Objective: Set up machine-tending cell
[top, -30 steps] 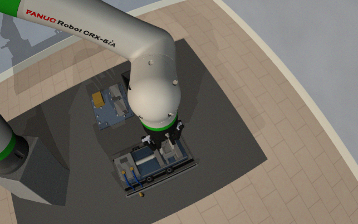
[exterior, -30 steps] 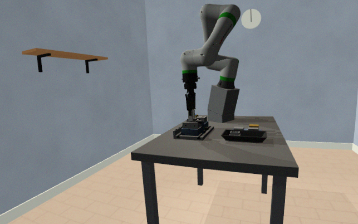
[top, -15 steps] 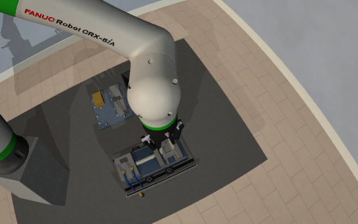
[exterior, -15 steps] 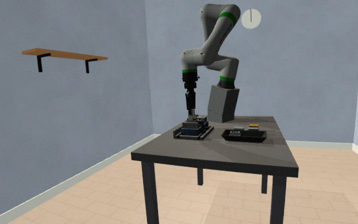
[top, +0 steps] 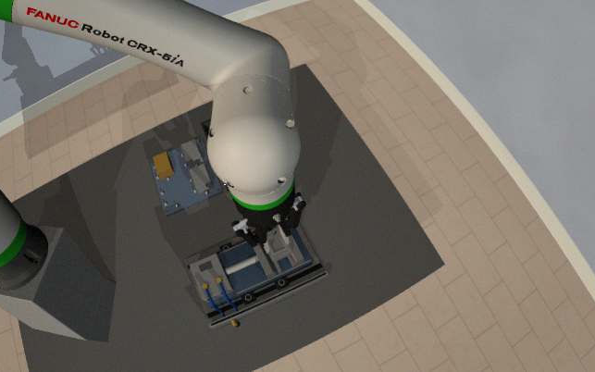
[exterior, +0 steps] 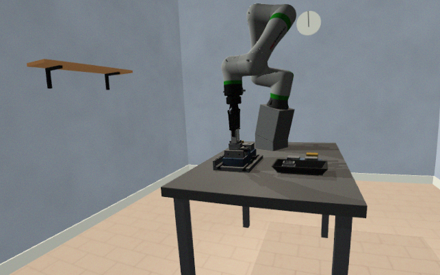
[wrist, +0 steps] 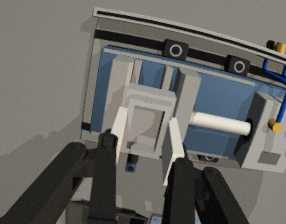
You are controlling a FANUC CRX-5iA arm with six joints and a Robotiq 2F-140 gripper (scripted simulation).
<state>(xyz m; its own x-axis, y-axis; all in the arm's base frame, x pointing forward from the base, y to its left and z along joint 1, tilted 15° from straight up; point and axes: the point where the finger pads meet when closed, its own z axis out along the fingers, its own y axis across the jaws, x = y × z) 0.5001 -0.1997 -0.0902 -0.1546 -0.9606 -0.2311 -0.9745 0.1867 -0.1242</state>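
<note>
My hand is 90 mm past the white rod, 90 mm above it and 20 mm to the right of it. The rest, counted from my hand: brass blank (400 mm to the left, 140 mm below, 130 mm behind); then vise (120 mm below, 70 mm behind, 10 mm to the left).
</note>
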